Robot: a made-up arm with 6 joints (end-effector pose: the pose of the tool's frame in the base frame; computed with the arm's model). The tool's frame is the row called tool.
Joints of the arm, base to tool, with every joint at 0 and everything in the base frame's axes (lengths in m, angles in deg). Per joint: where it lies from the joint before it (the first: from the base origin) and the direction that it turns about. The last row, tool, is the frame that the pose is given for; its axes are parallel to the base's.
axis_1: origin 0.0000 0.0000 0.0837 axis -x
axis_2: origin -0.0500 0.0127 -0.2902 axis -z
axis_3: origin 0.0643 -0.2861 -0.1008 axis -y
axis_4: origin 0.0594 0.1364 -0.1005 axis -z
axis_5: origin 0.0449 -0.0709 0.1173 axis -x
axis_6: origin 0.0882 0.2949 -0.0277 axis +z
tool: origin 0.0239 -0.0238 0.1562
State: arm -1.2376 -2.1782 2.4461 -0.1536 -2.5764 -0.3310
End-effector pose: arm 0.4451 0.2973 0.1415 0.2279 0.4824 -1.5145
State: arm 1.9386 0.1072 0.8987 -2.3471 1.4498 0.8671
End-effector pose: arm 0.1321 -0.5709 0.4141 0.6211 -0.4176 -1.2099
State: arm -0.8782 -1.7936 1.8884 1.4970 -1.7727 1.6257
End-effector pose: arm 0.3027 0.4631 -0.4012 -1.4356 1.1906 1.0517
Working (the frame after each row of the table, in the pose's form):
after axis_1: 0.0000 0.0000 0.0837 0.8782 0.0000 0.0000
after axis_2: -0.0500 0.2314 -0.0918 0.6241 -0.7813 1.6635
after axis_3: 0.2148 0.3894 -0.0593 2.2021 -1.9721 0.6039
after axis_4: 0.0648 0.3505 0.0313 2.7605 0.0501 0.2938
after axis_5: 0.1335 0.3787 -0.0923 -1.7288 -0.2092 -0.1186
after axis_6: 0.2817 0.3116 -0.3551 -1.4356 1.1906 1.0517

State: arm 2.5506 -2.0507 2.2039 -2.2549 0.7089 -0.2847
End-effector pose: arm -0.0061 -0.5340 0.3498 0.8620 -0.6009 2.8387
Working (the frame after each row of the table, in the pose's form):
after axis_1: 0.0000 0.0000 0.0837 -2.5506 0.0000 0.0000
after axis_2: -0.0500 -0.1722 0.3176 -1.4250 2.3482 0.7148
after axis_3: 0.1741 -0.3855 0.2959 -0.0047 0.5040 1.1920
after axis_4: 0.0319 -0.3071 0.2192 -0.6035 -0.2934 -2.7406
after axis_5: 0.0122 -0.2221 0.3340 -0.7594 0.7091 -2.8028
after axis_6: -0.0711 -0.4925 0.2098 0.8620 -0.6009 2.8387

